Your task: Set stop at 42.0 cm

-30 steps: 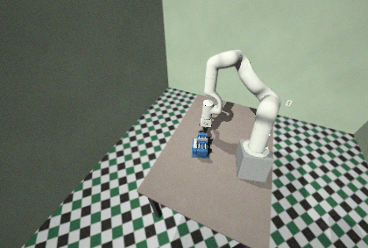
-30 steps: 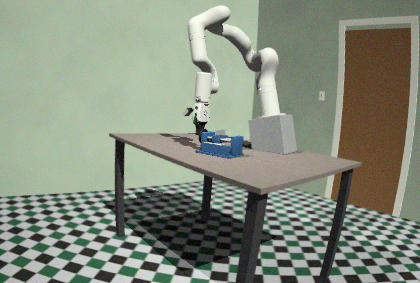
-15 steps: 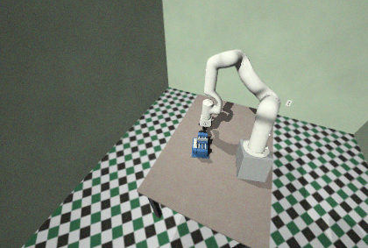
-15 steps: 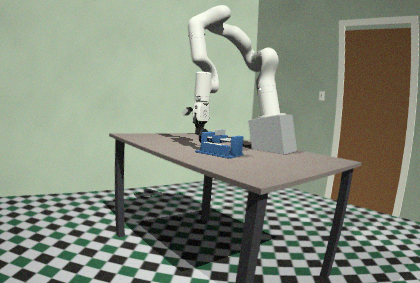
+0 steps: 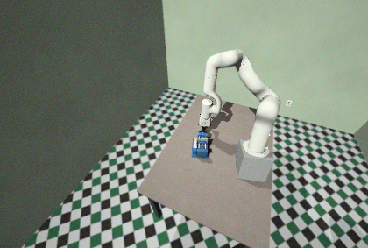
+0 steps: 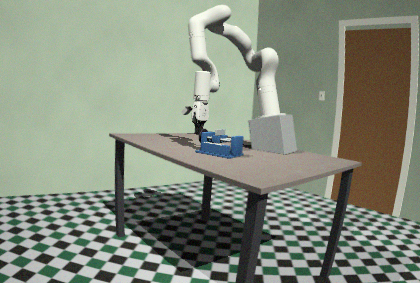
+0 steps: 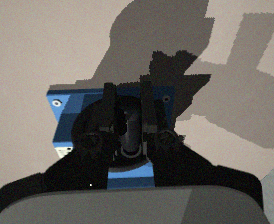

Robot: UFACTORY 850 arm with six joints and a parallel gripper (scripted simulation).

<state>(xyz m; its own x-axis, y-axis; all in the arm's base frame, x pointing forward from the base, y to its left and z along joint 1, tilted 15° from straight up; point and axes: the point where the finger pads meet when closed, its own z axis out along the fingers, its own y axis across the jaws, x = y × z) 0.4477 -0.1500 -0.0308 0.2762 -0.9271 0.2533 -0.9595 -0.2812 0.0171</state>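
The stop block is 2 cm behind my hand, 14 cm to the left of it and 1 cm below it.
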